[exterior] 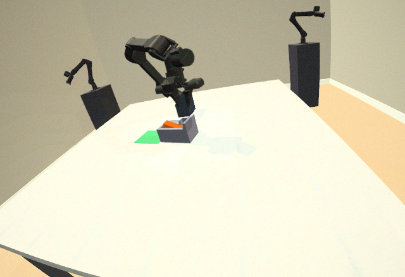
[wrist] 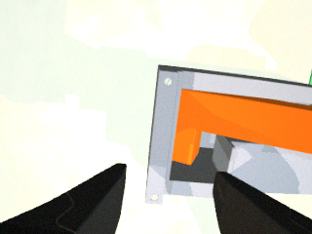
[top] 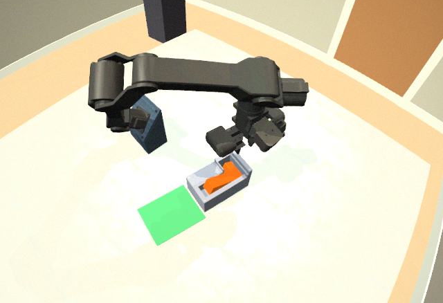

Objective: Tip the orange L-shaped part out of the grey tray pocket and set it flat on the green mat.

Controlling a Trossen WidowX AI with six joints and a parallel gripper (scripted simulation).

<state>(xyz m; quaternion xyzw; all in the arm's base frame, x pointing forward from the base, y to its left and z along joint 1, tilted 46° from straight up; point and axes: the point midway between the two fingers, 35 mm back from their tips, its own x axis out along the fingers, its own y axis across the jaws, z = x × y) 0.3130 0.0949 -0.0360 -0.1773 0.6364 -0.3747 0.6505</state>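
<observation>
My gripper tip is now 2 cm past the orange L-shaped part, 4 cm to the left of it and 10 cm above it. Round my gripper tip: green mat 6 cm behind, 21 cm to the right, 16 cm below.
</observation>
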